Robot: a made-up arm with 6 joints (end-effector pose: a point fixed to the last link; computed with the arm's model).
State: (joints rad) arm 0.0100 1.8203 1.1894 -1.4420 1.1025 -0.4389
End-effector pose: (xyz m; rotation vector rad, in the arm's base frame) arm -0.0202 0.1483 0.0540 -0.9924 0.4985 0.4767
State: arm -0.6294 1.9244 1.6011 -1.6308 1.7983 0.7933
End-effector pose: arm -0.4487 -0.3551 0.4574 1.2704 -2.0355 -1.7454
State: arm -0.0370 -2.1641 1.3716 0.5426 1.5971 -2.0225
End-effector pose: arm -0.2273 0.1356 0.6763 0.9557 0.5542 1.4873
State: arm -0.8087 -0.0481 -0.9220 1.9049 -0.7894 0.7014
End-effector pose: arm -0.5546 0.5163 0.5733 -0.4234 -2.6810 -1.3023
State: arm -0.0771 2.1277 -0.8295 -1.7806 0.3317 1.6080
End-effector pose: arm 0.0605 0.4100 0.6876 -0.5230 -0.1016 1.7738
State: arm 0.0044 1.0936 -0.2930 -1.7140 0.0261 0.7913
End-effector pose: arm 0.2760 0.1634 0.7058 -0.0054 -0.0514 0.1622
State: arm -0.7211 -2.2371 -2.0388 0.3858 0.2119 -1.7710
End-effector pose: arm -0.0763 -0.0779 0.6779 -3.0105 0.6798 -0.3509
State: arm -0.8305 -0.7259 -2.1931 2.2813 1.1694 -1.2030
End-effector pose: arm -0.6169 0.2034 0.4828 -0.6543 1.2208 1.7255
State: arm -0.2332 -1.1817 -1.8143 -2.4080 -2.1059 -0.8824
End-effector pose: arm -0.1216 0.8270 0.9402 -0.2056 -1.9832 -0.5833
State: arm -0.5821 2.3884 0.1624 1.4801 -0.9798 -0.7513
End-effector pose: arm -0.3564 0.0091 0.8659 0.1094 -1.1823 -2.3601
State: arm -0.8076 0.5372 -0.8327 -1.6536 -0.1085 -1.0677
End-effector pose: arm 0.1548 0.1808 0.9433 -0.7097 -1.1113 -1.0941
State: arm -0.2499 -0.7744 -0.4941 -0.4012 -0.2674 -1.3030
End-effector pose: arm -0.0184 -0.1187 0.8613 -0.9295 -0.4234 -2.0400
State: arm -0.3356 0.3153 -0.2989 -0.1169 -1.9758 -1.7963
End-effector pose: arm 0.2597 0.1285 0.5116 0.1906 1.2033 -1.3144
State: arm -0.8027 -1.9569 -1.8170 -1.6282 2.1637 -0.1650
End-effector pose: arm 0.0845 0.8352 0.9161 0.7668 -0.7023 0.2237
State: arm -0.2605 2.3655 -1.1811 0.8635 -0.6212 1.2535
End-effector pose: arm -0.2197 0.0122 0.6083 1.2029 -0.7461 -1.5694
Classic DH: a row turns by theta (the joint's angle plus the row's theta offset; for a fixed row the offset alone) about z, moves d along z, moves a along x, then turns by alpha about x. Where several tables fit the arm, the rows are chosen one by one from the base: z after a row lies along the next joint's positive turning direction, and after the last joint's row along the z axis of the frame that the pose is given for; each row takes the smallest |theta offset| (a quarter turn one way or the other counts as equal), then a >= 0, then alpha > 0; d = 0 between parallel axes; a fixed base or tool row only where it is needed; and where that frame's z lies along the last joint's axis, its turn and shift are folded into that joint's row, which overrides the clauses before.
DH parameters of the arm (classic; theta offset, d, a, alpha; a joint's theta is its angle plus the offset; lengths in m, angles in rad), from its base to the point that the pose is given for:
base (fixed): 0.643 0.4957 -0.1556 2.152
joint 1: 0 -0.2865 0.2613 -2.152
joint 2: 0.7726 0.0093 0.0496 1.6897
joint 3: 0 -0.0676 -0.0733 -1.6897
joint 4: 0.2479 -0.0294 -0.2292 -1.5955
joint 5: 0.2663 -0.2331 0.1363 1.81
joint 6: 0.9101 0.7219 -0.0978 -0.3397
tool (fixed): -2.5382 -0.6864 0 0

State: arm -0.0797 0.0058 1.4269 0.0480 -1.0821 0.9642
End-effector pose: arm 0.0626 -0.0296 0.6697 2.2788 -1.1673 0.8481
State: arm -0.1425 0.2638 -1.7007 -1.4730 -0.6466 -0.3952
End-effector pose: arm 0.0186 0.5100 1.1510 -0.6331 -1.3607 -0.4897
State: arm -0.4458 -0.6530 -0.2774 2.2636 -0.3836 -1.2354
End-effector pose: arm -0.1620 0.7546 0.3574 -0.2227 0.5807 0.6581
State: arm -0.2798 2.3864 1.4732 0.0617 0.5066 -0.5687
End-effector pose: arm -0.4776 0.5160 0.5260 0.4376 1.1100 1.4820
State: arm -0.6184 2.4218 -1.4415 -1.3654 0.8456 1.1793
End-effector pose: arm -0.0373 0.6644 0.5951 -0.8852 -0.8917 1.7663
